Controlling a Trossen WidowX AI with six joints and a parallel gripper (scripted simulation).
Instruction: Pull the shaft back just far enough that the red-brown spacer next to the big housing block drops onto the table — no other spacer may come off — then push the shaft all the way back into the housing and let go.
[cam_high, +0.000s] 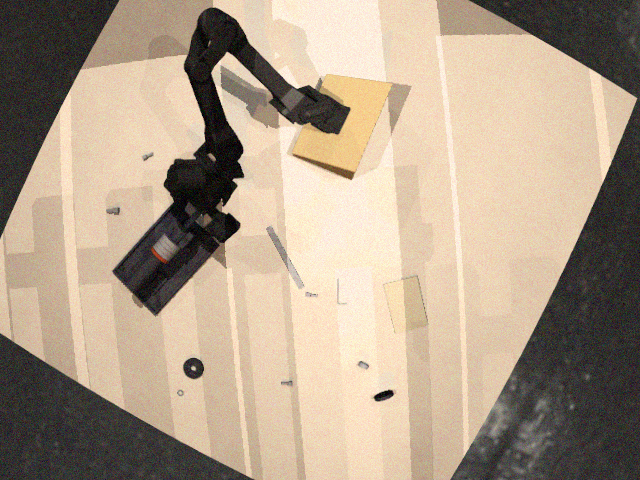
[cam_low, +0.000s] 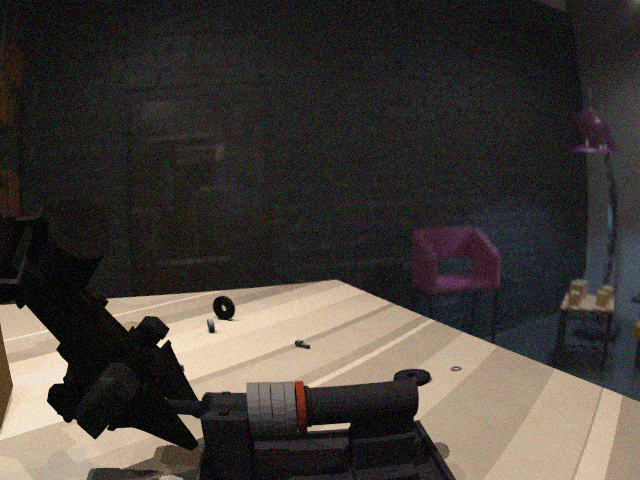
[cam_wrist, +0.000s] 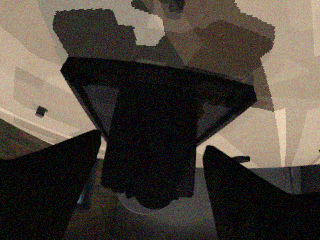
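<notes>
The grey-blue shaft lies 50 mm ahead of my gripper tip, 10 mm to the right of it and 20 mm above it. Also, from my gripper tip: grey flat bar 20 mm behind, 220 mm to the left, 50 mm below; then thin pin 380 mm to the left, 50 mm below; then red-brown spacer 90 mm ahead, 30 mm to the right, 20 mm above.
</notes>
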